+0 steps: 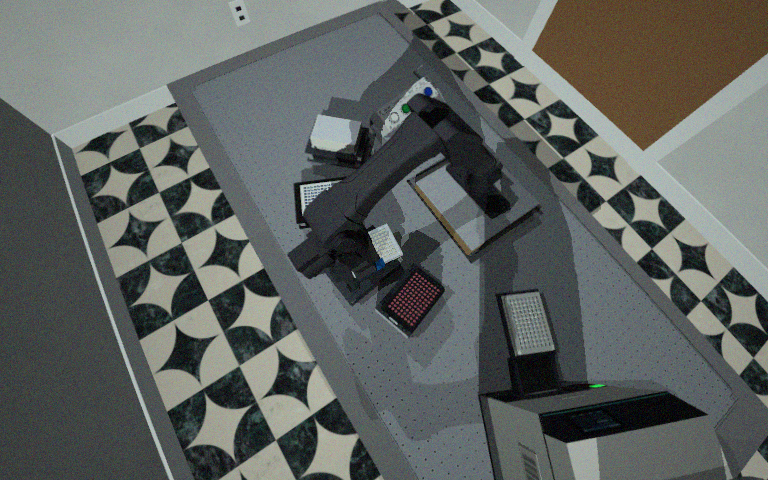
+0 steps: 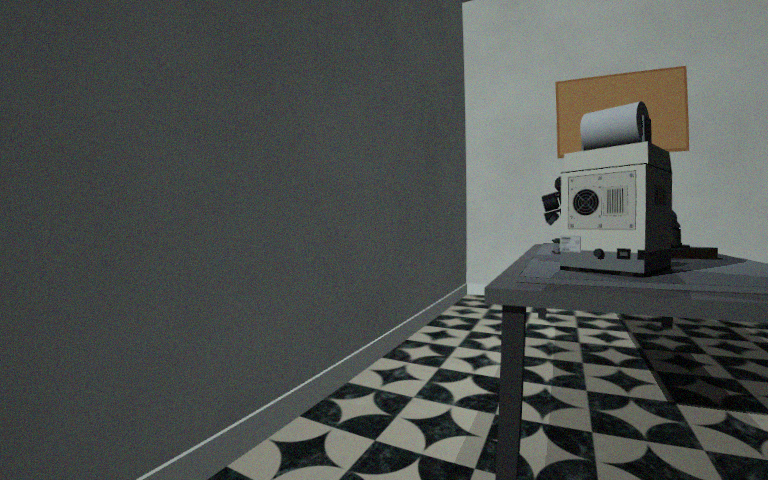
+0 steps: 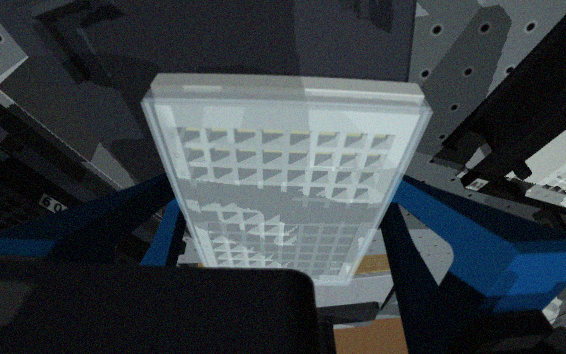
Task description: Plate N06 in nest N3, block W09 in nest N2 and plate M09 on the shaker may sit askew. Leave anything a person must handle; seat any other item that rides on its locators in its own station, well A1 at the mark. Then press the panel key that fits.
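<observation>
A white multi-well plate with square wells under a clear cover (image 3: 287, 165) (image 1: 386, 242) lies between the blue fingers of my gripper (image 3: 283, 177) (image 1: 378, 254), which is shut on its long sides. No label on it is legible. A red-well plate (image 1: 414, 298) sits in a black holder beside the gripper. Another white plate (image 1: 314, 192) sits in a black frame, partly hidden by the arm. A white plate (image 1: 529, 322) lies on the machine's dark carrier. The panel (image 1: 385, 131) has a blue key (image 1: 427, 91), a green key (image 1: 406, 108) and a white key (image 1: 394, 117). Labels N2 and N3 are not legible.
The large grey machine (image 1: 515, 418) (image 2: 606, 209) carries a white roll (image 2: 611, 127). A white-topped block (image 1: 335, 133) stands on a dark base near the panel. A low framed tray with a tan edge strip (image 1: 447, 225) lies under the arm's raised links. The table (image 1: 266, 96) has a raised border.
</observation>
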